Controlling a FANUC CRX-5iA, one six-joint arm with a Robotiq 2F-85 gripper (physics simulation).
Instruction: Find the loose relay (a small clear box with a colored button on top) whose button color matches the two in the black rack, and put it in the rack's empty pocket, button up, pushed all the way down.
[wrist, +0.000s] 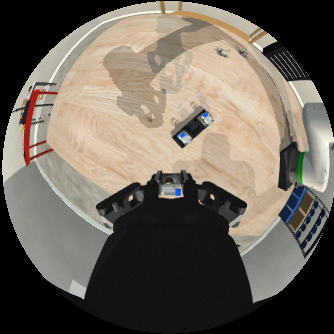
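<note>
The black rack (194, 127) lies on the wooden table, slanted, ahead of the gripper in the wrist view. A relay with a blue button (184, 137) sits in its lower left pocket and another blue-button relay (206, 118) in its upper right pocket. The middle pocket between them is dark and empty. My gripper (171, 175) is shut on a clear relay with a blue button (178, 192), button side visible. The gripper is apart from the rack, which lies above and to the right of it in the view.
A relay with an orange button (223, 52) and another small relay (243, 52) stand far off at the upper right of the wooden table (90, 120). The arm's white base part (317, 127) is at the right. A red frame (31, 125) stands beyond the left edge.
</note>
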